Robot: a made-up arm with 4 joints. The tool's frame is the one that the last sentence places. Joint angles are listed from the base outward.
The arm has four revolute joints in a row. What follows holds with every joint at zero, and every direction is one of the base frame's.
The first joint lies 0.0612 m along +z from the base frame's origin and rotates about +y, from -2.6 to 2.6 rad.
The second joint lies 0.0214 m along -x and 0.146 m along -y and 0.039 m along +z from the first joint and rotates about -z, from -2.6 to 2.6 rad.
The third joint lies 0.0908 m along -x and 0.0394 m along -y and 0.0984 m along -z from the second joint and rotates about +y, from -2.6 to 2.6 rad.
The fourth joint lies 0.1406 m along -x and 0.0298 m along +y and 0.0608 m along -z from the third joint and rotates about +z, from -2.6 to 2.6 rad.
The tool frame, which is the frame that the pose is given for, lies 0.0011 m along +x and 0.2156 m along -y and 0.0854 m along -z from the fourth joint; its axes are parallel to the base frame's.
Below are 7 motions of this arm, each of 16 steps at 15 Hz.
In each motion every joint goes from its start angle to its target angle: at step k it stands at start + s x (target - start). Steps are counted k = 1, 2, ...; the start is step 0. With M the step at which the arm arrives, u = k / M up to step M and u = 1 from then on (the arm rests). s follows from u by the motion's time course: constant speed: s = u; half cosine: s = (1 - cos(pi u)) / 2; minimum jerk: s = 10 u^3 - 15 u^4 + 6 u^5.
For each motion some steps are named. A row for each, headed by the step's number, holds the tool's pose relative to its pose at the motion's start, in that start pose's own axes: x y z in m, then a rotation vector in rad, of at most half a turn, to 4 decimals.
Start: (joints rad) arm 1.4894 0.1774 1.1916 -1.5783
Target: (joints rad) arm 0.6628 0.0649 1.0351 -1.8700
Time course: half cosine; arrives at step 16
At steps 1, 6, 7, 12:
1: 0.0001 0.0024 -0.0032 0.0093 -0.0004 -0.0011
6: -0.0003 0.0911 -0.0912 0.3006 0.0000 -0.0383
7: -0.0015 0.1241 -0.1133 0.3922 0.0053 -0.0508
12: -0.0151 0.3058 -0.1744 0.8318 0.0659 -0.1115

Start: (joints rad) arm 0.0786 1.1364 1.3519 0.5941
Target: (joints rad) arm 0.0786 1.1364 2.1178 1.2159
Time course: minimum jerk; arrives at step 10
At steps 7, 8, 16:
7: 0.0258 0.0840 -0.0029 0.4887 0.4256 0.5023
8: 0.0268 0.0989 -0.0026 0.5671 0.4622 0.5599
16: 0.0271 0.1074 -0.0021 0.6117 0.4805 0.5907

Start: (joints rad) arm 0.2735 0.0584 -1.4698 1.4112
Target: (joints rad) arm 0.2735 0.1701 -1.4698 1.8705
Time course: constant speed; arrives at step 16
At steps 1, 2, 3, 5, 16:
1: 0.0058 0.0001 0.0003 -0.0010 0.0069 0.0280
2: 0.0115 0.0003 0.0004 -0.0018 0.0138 0.0560
3: 0.0173 0.0007 0.0005 -0.0024 0.0207 0.0840
5: 0.0287 0.0021 0.0005 -0.0030 0.0346 0.1400
16: 0.0885 0.0211 -0.0057 0.0078 0.1118 0.4476

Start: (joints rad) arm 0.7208 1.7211 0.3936 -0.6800
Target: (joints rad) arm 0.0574 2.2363 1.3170 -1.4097
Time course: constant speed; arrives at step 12
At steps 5, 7, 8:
5: -0.1479 0.0399 0.1244 -0.1027 0.5609 -0.3257
7: -0.1668 0.0534 0.2015 -0.1994 0.7857 -0.4080
8: -0.1657 0.0590 0.2419 -0.2598 0.8954 -0.4368

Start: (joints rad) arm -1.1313 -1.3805 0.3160 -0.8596
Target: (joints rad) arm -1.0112 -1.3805 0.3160 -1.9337
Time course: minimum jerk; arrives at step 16
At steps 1, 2, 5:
1: -0.0005 0.0000 0.0000 0.0001 0.0002 -0.0023
2: -0.0039 0.0001 -0.0001 0.0009 0.0016 -0.0167
5: -0.0432 0.0049 -0.0003 0.0083 0.0189 -0.1867

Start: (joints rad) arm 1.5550 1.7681 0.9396 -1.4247
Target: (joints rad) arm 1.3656 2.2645 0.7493 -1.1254
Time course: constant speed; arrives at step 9
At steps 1, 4, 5, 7, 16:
1: -0.0129 0.0048 -0.0082 0.0254 0.0531 0.0167
4: -0.0561 0.0206 -0.0272 0.1043 0.2051 0.0577
5: -0.0717 0.0263 -0.0314 0.1312 0.2533 0.0683
7: -0.1043 0.0383 -0.0364 0.1856 0.3459 0.0843
16: -0.1381 0.0509 -0.0366 0.2399 0.4330 0.0935

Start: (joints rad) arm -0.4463 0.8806 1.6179 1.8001
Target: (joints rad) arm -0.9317 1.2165 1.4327 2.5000
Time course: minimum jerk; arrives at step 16
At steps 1, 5, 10, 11, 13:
1: 0.0006 -0.0003 0.0001 -0.0012 -0.0004 0.0024
5: 0.0460 -0.0162 0.0138 -0.1001 -0.0308 0.1967
10: 0.1767 -0.0006 0.0630 -0.4099 -0.0711 0.7933
11: 0.1957 0.0111 0.0705 -0.4653 -0.0705 0.8967
13: 0.2191 0.0306 0.0794 -0.5423 -0.0662 1.0383

